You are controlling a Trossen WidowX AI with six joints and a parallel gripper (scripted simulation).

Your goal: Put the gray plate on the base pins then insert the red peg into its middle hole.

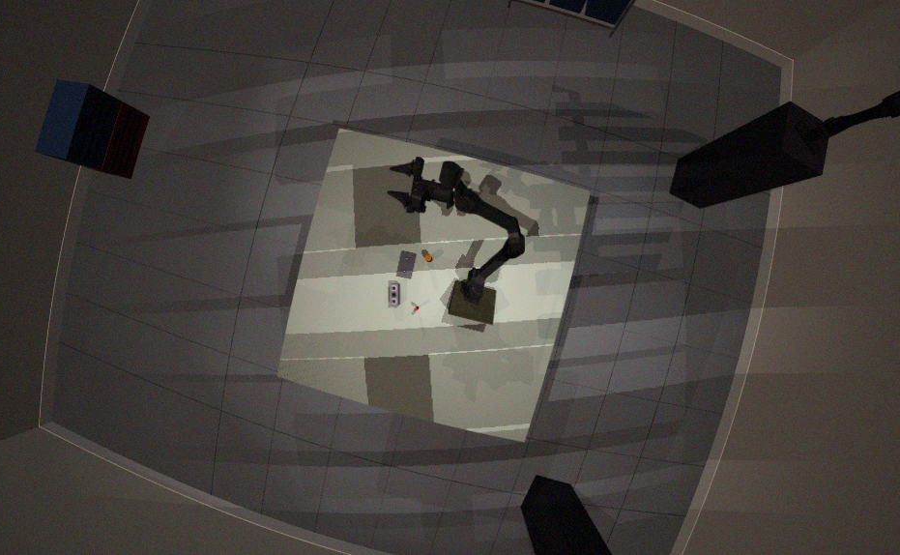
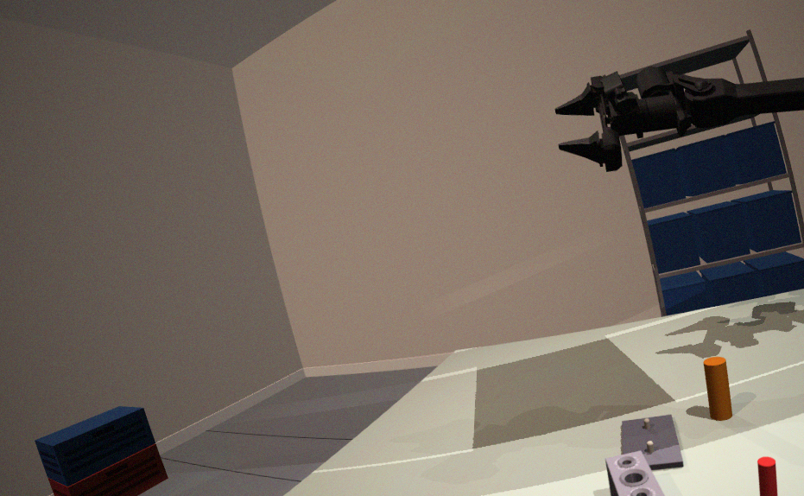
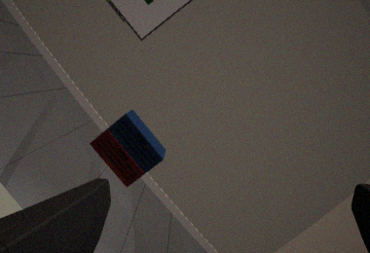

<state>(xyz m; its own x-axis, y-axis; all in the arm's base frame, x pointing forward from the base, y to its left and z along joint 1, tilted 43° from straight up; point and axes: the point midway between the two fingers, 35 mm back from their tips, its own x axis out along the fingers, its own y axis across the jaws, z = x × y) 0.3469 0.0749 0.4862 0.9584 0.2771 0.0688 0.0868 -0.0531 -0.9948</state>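
Now: the gray plate 42 cm below my gripper tip, 38 cm to the left of it and 8 cm behind it. Round my gripper tip: red peg 42 cm below, 41 cm to the left, 20 cm behind; then orange cylinder 42 cm below, 17 cm to the left, 17 cm behind; then dark base 45 cm below, 24 cm to the left, 8 cm behind.
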